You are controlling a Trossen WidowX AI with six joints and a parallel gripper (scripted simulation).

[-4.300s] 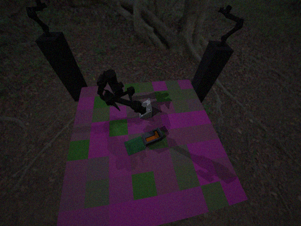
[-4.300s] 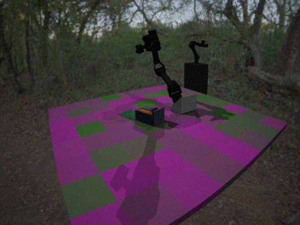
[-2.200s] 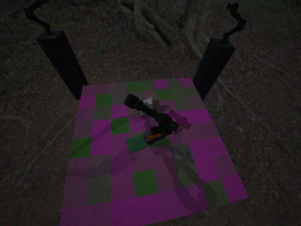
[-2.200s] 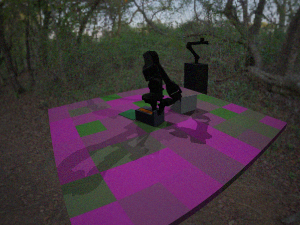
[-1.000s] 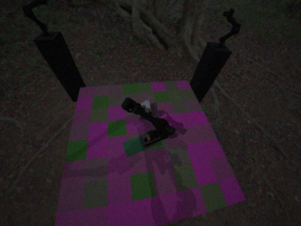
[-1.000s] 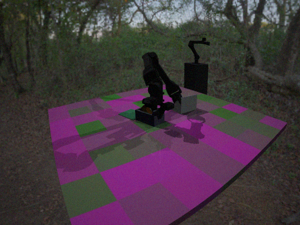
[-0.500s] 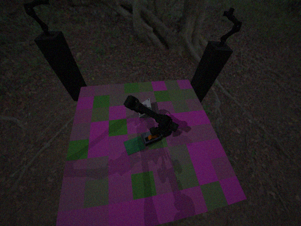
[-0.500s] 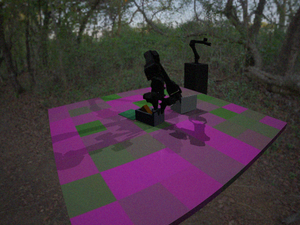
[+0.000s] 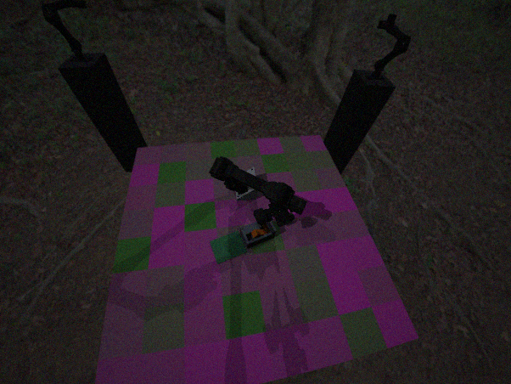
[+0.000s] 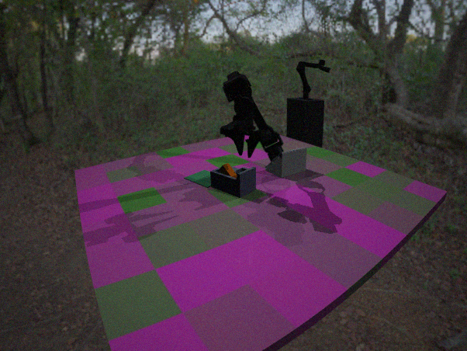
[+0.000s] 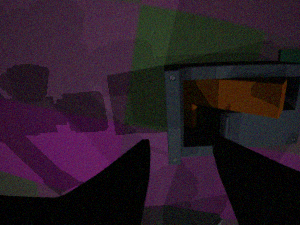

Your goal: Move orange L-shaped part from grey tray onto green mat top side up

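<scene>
Right now my gripper tip is 1 cm short of the orange L-shaped part, 4 cm to the left of it and 10 cm above it. From my gripper tip the other things lie so: green mat: 7 cm ahead, 21 cm to the right, 16 cm below.
</scene>
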